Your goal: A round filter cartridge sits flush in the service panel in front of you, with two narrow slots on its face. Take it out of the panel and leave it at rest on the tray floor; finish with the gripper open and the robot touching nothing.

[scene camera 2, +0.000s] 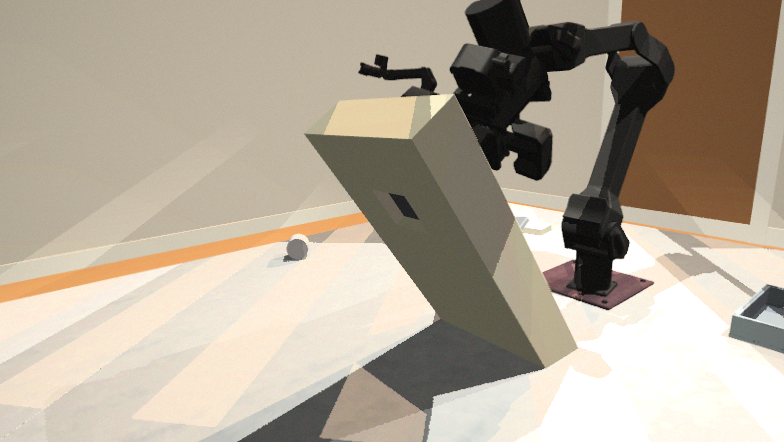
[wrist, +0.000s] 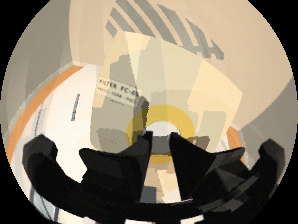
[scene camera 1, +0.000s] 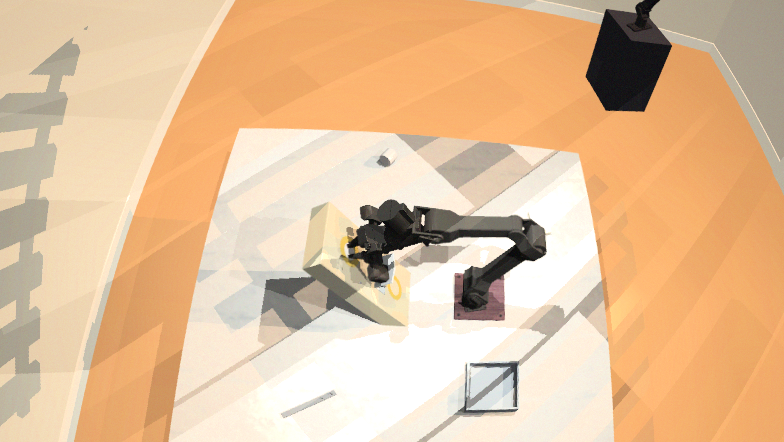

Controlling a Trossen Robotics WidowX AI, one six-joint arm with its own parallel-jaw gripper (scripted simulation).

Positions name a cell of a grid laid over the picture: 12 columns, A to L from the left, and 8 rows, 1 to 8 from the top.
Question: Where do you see a service panel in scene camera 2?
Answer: At G3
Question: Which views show my gripper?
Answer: Scene camera 2, the wrist view and scene camera 1: all of them.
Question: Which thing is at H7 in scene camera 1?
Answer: A grey tray.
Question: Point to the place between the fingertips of my gripper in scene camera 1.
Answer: At F5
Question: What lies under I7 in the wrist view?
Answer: My gripper.
